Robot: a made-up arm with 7 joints. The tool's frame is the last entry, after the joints. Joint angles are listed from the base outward.
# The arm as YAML. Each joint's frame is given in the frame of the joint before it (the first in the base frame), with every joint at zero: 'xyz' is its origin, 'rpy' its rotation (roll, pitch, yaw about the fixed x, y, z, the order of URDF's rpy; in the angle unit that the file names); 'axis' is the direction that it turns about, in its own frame. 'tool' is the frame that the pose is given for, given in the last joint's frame.
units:
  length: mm
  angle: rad
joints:
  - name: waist
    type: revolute
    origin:
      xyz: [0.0, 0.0, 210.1]
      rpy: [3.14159, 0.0, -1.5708]
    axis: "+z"
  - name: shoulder
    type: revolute
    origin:
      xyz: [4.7, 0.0, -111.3]
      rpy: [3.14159, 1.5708, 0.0]
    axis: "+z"
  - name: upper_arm
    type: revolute
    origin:
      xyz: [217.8, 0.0, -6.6]
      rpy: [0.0, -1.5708, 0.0]
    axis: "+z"
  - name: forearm
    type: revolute
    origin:
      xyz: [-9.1, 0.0, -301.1]
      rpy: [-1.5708, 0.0, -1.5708]
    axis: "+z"
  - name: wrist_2
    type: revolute
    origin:
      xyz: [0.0, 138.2, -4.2]
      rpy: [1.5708, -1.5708, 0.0]
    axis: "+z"
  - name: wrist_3
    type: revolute
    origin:
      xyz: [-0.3, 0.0, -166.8]
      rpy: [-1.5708, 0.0, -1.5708]
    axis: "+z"
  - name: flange
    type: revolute
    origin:
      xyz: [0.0, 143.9, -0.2]
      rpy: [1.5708, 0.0, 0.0]
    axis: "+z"
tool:
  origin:
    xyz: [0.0, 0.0, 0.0]
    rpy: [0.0, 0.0, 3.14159]
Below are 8 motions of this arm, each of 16 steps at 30 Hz.
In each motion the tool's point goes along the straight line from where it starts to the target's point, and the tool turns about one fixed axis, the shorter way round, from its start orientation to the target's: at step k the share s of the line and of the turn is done. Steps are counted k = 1, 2, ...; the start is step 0. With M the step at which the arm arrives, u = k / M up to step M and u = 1 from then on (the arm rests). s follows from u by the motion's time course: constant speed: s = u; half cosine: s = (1 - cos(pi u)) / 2; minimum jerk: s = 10 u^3 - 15 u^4 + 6 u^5.
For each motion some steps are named. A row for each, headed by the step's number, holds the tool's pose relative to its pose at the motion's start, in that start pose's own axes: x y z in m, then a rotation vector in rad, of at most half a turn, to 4 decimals.
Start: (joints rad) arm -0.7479 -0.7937 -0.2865 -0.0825 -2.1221 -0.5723 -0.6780
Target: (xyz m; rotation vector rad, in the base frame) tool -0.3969 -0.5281 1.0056 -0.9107 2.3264 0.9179
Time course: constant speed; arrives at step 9
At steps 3, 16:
3: -0.0012 -0.0100 -0.0034 -0.0166 -0.1017 0.0258
16: -0.0035 -0.0300 -0.0102 -0.0499 -0.3050 0.0775

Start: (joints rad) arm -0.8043 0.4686 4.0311 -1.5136 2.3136 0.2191 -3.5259
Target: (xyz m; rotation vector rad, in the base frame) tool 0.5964 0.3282 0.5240 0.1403 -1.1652 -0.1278
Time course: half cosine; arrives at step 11
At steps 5, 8, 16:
5: -0.0946 0.0149 -0.0214 0.0278 0.0003 0.3044
8: -0.1825 0.0288 -0.0412 0.0537 0.0005 0.5873
16: -0.2206 0.0348 -0.0498 0.0649 0.0006 0.7098

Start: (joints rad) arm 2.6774 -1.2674 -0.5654 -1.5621 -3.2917 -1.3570 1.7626
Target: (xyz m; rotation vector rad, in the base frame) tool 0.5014 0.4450 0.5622 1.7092 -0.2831 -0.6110
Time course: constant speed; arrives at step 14
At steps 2, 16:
2: -0.0161 0.0428 0.0075 -0.0147 0.0770 0.0136
16: -0.1124 0.2999 0.0525 -0.1031 0.5391 0.0952

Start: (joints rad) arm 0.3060 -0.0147 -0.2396 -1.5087 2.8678 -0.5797 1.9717
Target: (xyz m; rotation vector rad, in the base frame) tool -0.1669 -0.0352 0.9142 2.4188 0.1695 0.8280
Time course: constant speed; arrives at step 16
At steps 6, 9, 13, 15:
6: 0.0045 0.0506 0.0885 -0.0176 -0.1357 0.3539
9: 0.0068 0.0759 0.1327 -0.0263 -0.2035 0.5308
13: 0.0098 0.1096 0.1917 -0.0380 -0.2940 0.7668
15: 0.0113 0.1264 0.2211 -0.0439 -0.3392 0.8847

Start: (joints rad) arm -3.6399 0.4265 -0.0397 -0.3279 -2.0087 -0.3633 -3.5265
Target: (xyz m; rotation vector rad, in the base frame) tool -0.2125 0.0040 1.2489 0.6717 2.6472 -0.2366
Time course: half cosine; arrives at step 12
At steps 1, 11, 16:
1: -0.0010 0.0015 -0.0001 0.0017 0.0002 0.0042
11: -0.0575 0.0844 -0.0040 0.0974 0.0087 0.2432
16: -0.0585 0.0859 -0.0040 0.0991 0.0088 0.2474

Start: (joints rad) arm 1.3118 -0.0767 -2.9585 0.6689 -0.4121 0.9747 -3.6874
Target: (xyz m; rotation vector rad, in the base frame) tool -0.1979 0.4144 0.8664 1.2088 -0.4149 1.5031
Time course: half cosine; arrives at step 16
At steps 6, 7, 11, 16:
6: -0.0562 -0.0197 -0.0315 -0.0290 0.1020 0.1388
7: -0.0733 -0.0256 -0.0411 -0.0378 0.1330 0.1810
11: -0.1417 -0.0495 -0.0793 -0.0730 0.2570 0.3498
16: -0.1821 -0.0637 -0.1020 -0.0938 0.3304 0.4498

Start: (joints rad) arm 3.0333 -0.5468 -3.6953 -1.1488 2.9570 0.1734 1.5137
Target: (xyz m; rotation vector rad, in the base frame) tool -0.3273 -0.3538 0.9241 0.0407 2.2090 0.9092
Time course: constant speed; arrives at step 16
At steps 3, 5, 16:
3: 0.0316 -0.0721 -0.0349 -0.0275 -0.0300 -0.1617
5: 0.0527 -0.1202 -0.0582 -0.0459 -0.0500 -0.2695
16: 0.1686 -0.3847 -0.1862 -0.1469 -0.1600 -0.8625

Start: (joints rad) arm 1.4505 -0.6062 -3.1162 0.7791 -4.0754 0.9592 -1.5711
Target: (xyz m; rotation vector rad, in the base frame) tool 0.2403 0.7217 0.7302 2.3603 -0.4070 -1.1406
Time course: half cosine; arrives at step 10
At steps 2, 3, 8, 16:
2: 0.0253 0.0043 -0.0061 0.0237 -0.0197 0.0635
3: 0.0545 0.0092 -0.0132 0.0513 -0.0426 0.1370
8: 0.2392 0.0405 -0.0581 0.2249 -0.1867 0.6013
16: 0.2645 0.0447 -0.0642 0.2487 -0.2065 0.6648

